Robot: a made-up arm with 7 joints.
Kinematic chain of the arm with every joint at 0, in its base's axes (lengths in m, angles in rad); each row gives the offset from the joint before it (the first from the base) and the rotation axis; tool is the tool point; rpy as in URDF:
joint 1: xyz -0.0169 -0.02 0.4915 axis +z
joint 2: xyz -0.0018 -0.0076 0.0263 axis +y
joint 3: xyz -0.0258 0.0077 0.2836 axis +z
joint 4: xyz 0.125 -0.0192 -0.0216 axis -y
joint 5: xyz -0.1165 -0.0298 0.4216 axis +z
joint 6: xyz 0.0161 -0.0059 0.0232 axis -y
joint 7: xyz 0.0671 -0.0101 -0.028 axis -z
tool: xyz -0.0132 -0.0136 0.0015 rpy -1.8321 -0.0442 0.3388
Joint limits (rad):
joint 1: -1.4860..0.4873
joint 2: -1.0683..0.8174
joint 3: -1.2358..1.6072
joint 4: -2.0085..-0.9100
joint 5: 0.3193..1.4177
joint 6: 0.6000..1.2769
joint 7: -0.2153..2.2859
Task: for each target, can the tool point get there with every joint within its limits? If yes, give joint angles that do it. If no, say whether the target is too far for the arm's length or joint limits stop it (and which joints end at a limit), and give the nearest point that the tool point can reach.
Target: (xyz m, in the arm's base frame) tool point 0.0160 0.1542 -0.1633
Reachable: no: joint limits stop it (at a limit: joint 1, joint 2, joint 4, joint 7) | nearest point 0.3066 0.2985 0.1918 | short by 0.481 m
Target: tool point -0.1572 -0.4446 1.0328
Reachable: yes | joints -0.7842 -0.4938 -0.6572 -1.4863 0.4222 1.1988 0.6173
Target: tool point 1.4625 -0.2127 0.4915
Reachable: no: too far | nearest point 0.7428 -0.1190 0.5698 | short by 0.730 m
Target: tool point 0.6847 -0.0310 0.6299
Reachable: yes | joints 0.2975 0.5835 -0.4005 -1.3070 1.3094 1.1177 0.4332
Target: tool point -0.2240 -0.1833 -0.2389
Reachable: no: joint limits stop it (at a limit: joint 1, joint 2, joint 4, joint 7) | nearest point -0.1610 -0.4678 0.1953 | short by 0.523 m
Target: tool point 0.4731 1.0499 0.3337
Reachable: no: too far | nearest point 0.3175 0.6205 0.4860 | short by 0.481 m
